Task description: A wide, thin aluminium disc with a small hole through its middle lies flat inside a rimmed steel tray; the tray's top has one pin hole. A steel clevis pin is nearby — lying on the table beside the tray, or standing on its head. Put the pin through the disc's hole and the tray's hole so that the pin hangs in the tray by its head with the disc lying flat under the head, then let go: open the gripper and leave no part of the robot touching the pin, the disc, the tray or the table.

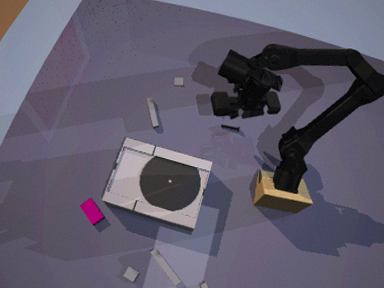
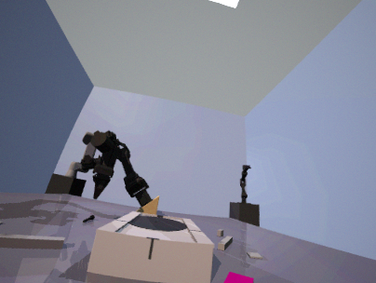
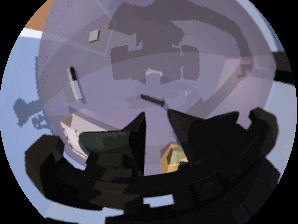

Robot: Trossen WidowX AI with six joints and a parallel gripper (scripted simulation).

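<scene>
My gripper tip is 1 cm short of the clevis pin and 7 cm above it. From my gripper tip the other things lie so: grey bar: 8 cm ahead, 44 cm to the left, 6 cm below; rimmed tray: 16 cm ahead, 24 cm to the left, 3 cm below; dark aluminium disc: 13 cm ahead, 23 cm to the left, 2 cm below.
</scene>
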